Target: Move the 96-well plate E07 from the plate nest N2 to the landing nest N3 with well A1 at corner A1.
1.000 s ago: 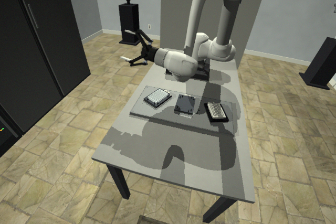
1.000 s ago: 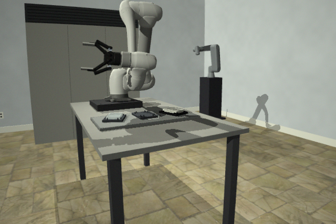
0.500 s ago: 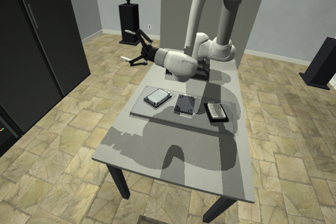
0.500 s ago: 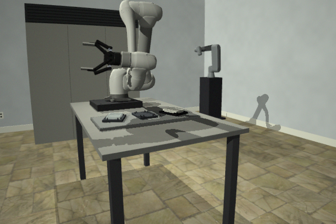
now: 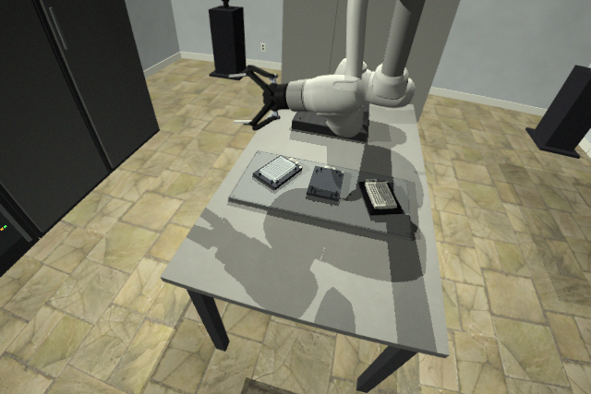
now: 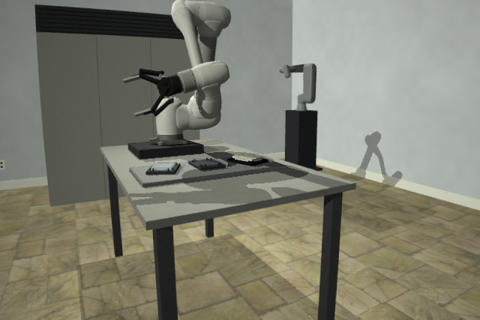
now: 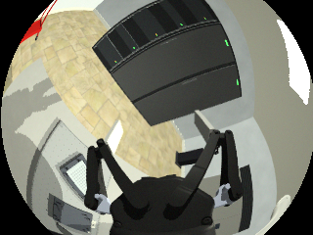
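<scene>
The plate nest N2 lies 50 mm behind my hand, 130 mm to the left of it and 310 mm below it. Round my hand: landing nest N3: 50 mm behind, 330 mm to the left, 310 mm below.
</scene>
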